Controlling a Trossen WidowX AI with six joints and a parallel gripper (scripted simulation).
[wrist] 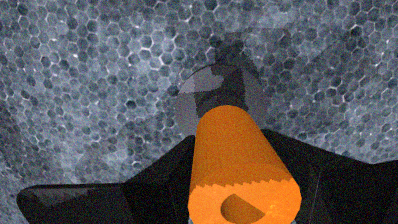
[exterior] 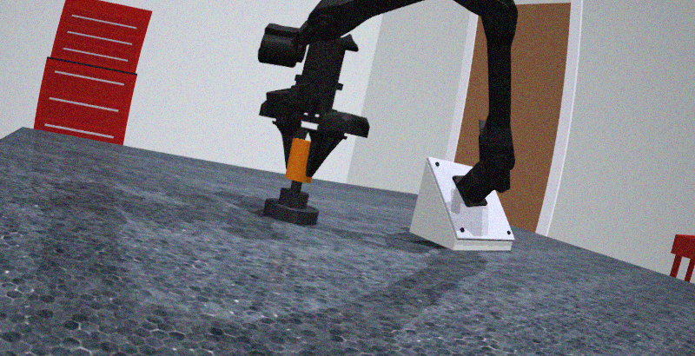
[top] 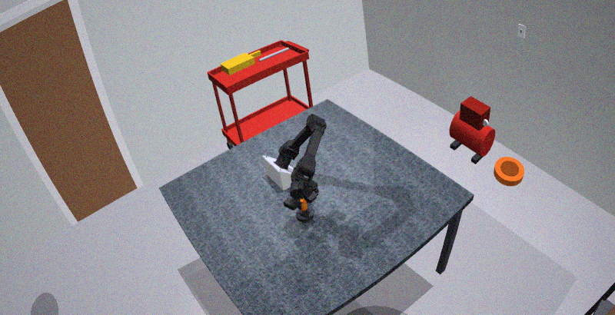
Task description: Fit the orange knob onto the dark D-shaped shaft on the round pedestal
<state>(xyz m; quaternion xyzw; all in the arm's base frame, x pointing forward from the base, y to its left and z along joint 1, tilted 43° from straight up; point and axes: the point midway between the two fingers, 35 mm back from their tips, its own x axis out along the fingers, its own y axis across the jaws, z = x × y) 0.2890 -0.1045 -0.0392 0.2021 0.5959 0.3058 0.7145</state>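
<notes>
Right now my gripper tip is 2 cm below the orange knob. From my gripper tip the other things lie so: pedestal 4 cm below.
</notes>
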